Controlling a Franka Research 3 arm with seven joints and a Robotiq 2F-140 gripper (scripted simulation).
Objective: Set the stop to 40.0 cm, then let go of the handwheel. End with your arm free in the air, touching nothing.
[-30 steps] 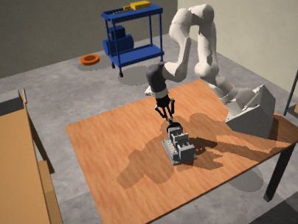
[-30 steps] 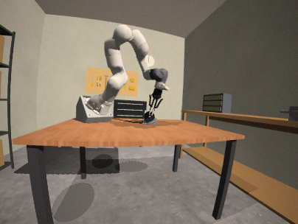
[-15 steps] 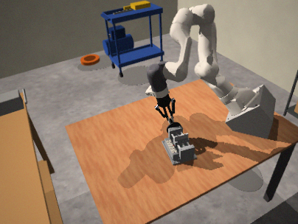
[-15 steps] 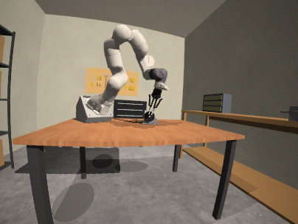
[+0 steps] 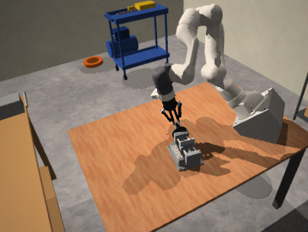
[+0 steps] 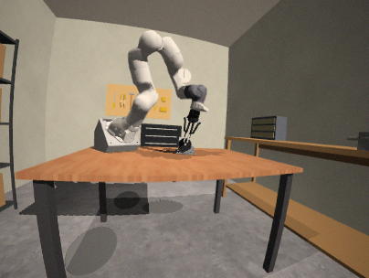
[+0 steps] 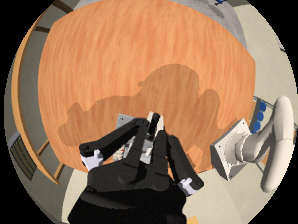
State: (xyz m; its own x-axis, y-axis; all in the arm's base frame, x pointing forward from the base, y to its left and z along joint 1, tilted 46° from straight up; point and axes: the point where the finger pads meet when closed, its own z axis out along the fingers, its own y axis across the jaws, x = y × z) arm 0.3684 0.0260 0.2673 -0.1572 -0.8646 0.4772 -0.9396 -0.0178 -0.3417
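Right now the handwheel is 30 mm below my hand and 20 mm to the left of it.
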